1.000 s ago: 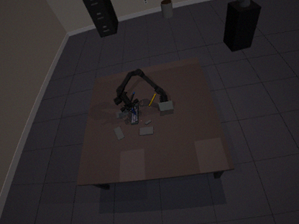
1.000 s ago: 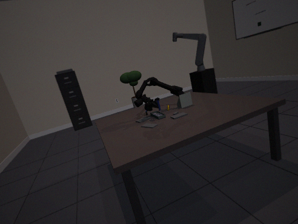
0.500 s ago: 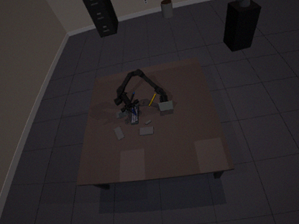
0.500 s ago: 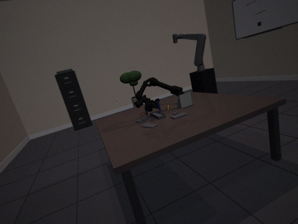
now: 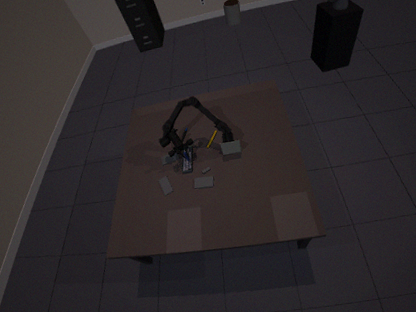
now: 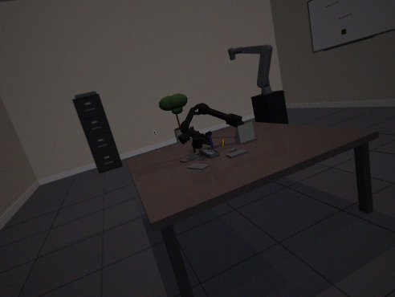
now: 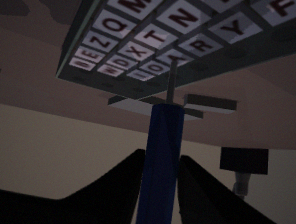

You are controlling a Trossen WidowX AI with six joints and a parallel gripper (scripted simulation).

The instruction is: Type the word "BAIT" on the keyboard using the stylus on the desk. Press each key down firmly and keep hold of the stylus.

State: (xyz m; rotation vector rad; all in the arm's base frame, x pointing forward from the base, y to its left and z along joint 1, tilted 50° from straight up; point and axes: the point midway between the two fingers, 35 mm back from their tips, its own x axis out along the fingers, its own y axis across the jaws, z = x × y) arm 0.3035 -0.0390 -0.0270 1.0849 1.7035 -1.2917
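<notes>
The blue stylus is 1 cm below my gripper tip. Also, from my gripper tip: yellow pen 19 cm behind, 16 cm to the right, 6 cm below; eraser-like block 10 cm behind, 9 cm to the left, 7 cm below.
</notes>
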